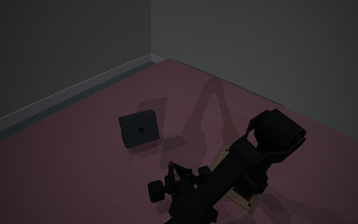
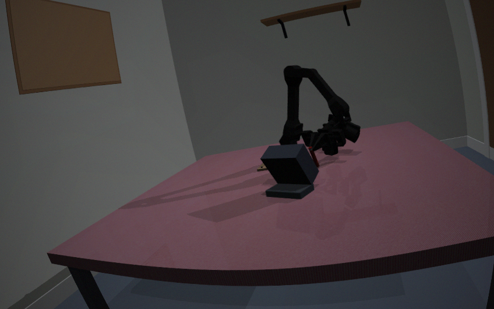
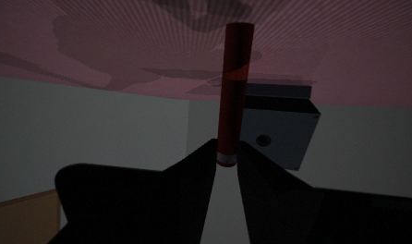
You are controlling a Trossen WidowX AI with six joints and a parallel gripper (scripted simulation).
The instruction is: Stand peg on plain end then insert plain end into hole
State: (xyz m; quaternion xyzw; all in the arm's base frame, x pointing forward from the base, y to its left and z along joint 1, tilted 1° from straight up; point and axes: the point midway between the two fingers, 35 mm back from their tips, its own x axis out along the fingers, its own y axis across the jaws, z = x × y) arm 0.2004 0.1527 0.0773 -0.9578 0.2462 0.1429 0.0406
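Now: gripper tip 10 mm above the peg. The rest, counted from my gripper tip: sloped panel (190 mm ahead, 30 mm to the right, 10 mm above); flat foot (220 mm ahead, 40 mm to the right, 60 mm below).
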